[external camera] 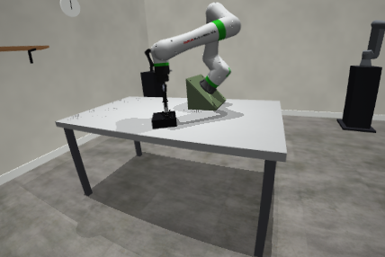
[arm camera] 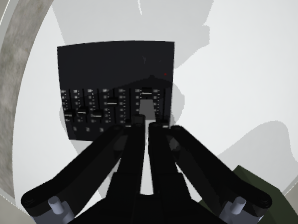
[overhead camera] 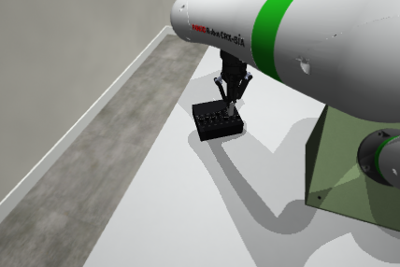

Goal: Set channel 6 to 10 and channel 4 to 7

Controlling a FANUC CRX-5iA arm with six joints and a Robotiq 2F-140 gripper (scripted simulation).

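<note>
The fader cap lies 30 mm behind my hand and 30 mm below it.
</note>
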